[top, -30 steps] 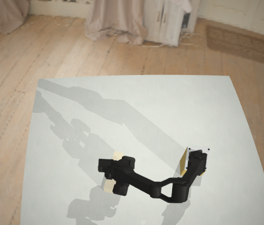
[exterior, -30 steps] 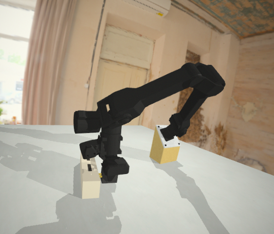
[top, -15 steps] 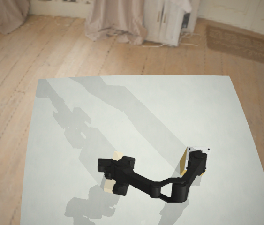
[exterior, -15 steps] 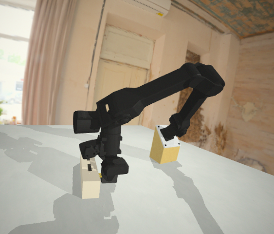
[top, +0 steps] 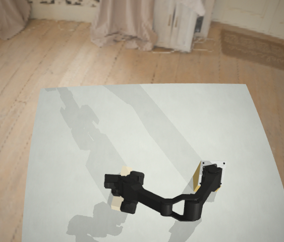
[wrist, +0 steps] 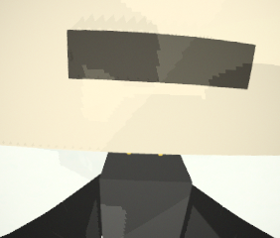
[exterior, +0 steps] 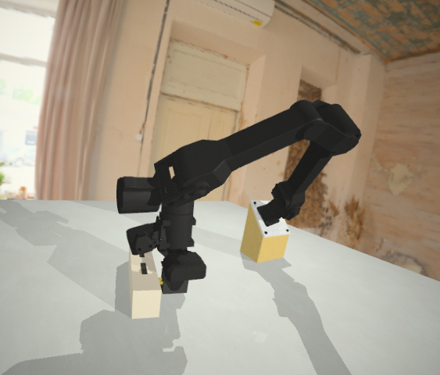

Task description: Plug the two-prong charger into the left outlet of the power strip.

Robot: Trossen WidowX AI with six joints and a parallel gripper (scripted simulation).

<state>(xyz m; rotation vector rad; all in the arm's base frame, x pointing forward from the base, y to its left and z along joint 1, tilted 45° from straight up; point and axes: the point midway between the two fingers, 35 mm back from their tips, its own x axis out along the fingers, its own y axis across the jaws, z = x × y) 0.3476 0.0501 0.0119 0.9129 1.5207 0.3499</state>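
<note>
The dark grey charger lies 10 mm to the right of my gripper tip, 10 mm ahead of it and 10 mm above it.
</note>
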